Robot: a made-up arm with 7 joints.
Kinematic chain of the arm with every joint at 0, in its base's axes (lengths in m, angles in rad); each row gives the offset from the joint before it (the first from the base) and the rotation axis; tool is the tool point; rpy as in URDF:
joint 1: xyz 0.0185 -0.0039 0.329 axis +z
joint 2: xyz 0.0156 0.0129 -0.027 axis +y
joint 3: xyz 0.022 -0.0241 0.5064 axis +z
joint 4: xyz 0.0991 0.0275 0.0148 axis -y
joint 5: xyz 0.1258 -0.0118 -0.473 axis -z
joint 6: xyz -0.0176 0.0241 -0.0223 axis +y
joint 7: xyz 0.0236 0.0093 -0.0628 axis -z
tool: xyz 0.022 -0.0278 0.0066 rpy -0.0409 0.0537 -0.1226
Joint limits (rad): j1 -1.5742..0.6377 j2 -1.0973..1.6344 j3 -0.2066..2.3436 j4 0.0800..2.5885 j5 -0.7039..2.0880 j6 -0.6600..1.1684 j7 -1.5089..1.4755
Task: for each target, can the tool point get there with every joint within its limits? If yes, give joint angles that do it. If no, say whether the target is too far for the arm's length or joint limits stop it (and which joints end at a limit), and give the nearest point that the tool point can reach.
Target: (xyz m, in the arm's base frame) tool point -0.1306 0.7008 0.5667
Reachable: yes | joints -0.3282 -0.4068 1.9183 1.0758 1.3091 0.7197 -1.2600
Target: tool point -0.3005 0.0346 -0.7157
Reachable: no: joint limits stop it (at a limit: joint 1, joint 2, joint 3, joint 5) | nearest point -0.1188 -0.2133 -0.3478 | short by 0.479 m
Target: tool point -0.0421 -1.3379 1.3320
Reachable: no: too far | nearest point -0.0229 -0.9153 1.0018 | short by 0.537 m
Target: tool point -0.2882 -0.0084 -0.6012
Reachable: no: joint limits stop it (at a limit: joint 1, joint 2, joint 3, joint 5) | nearest point -0.1229 -0.2012 -0.3371 | short by 0.366 m
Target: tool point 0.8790 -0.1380 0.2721
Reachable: yes | joints -0.9535 1.3224 1.3486 1.2924 0.9994 -0.4603 -1.2508
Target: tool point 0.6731 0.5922 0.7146
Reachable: yes | joints 0.1183 0.5614 0.9282 1.6361 0.0296 -0.0832 -0.4059
